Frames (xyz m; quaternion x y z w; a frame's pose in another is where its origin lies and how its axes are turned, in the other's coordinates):
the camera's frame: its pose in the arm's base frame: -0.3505 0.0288 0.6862 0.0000 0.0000 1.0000 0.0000
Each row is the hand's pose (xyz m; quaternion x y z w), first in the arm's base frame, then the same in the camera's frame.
Working: the arm's base frame: its pose in the camera's frame: -0.3505 0.0288 -0.6862 0.0000 0.0000 1.0000 0.0000

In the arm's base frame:
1: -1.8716 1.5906 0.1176 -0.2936 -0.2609 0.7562 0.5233
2: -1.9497 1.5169 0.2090 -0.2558 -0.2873 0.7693 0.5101
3: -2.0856 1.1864 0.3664 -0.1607 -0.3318 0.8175 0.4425
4: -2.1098 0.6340 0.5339 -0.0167 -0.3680 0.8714 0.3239
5: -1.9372 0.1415 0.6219 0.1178 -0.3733 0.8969 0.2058
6: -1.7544 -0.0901 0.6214 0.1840 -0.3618 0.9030 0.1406
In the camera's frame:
1: 1.5211 -1.5618 -0.5686 -0.2609 0.2936 -0.5233 0.7562
2: 1.5992 -1.4881 -0.4772 -0.2873 0.2558 -0.5101 0.7693
3: 1.7351 -1.1576 -0.3198 -0.3318 0.1607 -0.4425 0.8175
4: 1.7593 -0.6052 -0.1523 -0.3680 0.0167 -0.3239 0.8714
5: 1.5867 -0.1127 -0.0643 -0.3733 -0.1178 -0.2058 0.8969
6: 1.4039 0.1189 -0.0648 -0.3618 -0.1840 -0.1406 0.9030

